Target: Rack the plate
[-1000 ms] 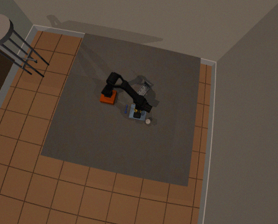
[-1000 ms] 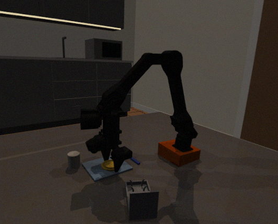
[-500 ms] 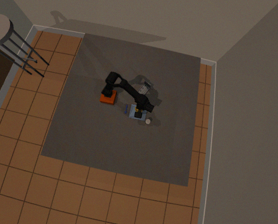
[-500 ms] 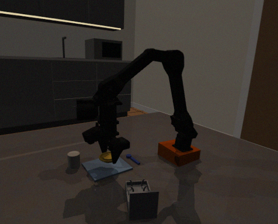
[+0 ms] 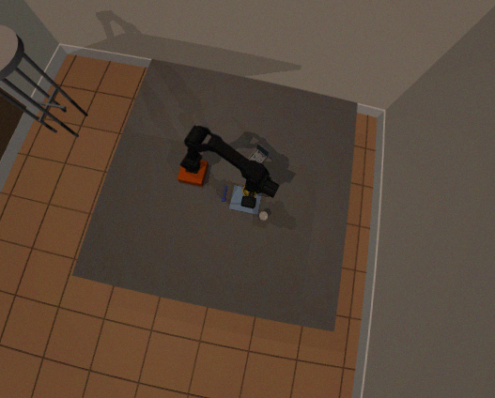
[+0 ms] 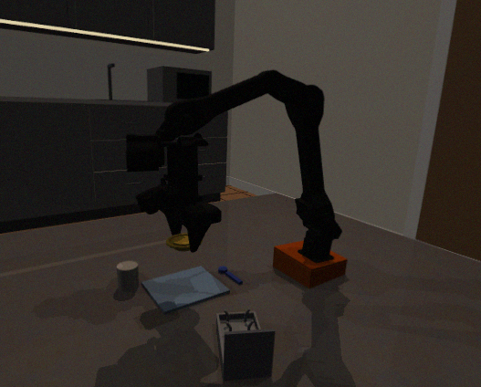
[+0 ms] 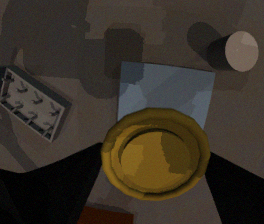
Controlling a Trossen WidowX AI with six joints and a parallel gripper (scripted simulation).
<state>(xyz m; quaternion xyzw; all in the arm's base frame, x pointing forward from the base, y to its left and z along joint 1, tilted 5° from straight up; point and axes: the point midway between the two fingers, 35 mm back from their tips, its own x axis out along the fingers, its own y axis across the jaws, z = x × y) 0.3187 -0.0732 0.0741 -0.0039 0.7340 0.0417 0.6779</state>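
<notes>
The grey dish rack is 200 mm to the left of my gripper tip, 90 mm below it and 10 mm behind it. The rest, counted from my gripper tip: blue spoon: 120 mm behind, 110 mm below, 20 mm to the right; pale cup: 100 mm ahead, 90 mm to the right, 90 mm below; yellow plate: 10 mm above.
</notes>
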